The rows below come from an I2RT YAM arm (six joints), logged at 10 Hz.
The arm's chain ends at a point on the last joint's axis. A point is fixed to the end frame.
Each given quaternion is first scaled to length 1.
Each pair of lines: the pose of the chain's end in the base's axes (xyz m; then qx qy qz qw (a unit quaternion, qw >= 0)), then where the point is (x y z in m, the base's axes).
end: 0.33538 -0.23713 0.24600 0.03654 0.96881 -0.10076 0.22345
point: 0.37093 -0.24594 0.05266
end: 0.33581 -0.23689 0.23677 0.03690 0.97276 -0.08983 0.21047
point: 0.36632 -0.24116 0.04242
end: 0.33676 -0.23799 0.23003 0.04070 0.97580 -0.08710 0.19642
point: 0.36184 -0.24085 0.03488
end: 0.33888 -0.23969 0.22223 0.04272 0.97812 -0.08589 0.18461
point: 0.35935 -0.24178 0.02653
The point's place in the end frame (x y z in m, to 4 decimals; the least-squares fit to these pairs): 0.0530 0.0301 0.1871
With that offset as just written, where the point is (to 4 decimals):
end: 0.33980 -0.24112 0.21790 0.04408 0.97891 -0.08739 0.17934
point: 0.3582 -0.2437 0.0220
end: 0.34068 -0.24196 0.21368 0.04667 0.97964 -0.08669 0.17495
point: 0.3574 -0.2440 0.0176
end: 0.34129 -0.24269 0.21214 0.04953 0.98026 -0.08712 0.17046
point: 0.3564 -0.2447 0.0160
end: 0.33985 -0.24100 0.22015 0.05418 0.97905 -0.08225 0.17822
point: 0.3582 -0.2412 0.0242
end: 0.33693 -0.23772 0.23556 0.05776 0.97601 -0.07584 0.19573
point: 0.3625 -0.2357 0.0405
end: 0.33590 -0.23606 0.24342 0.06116 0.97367 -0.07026 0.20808
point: 0.3666 -0.2321 0.0491
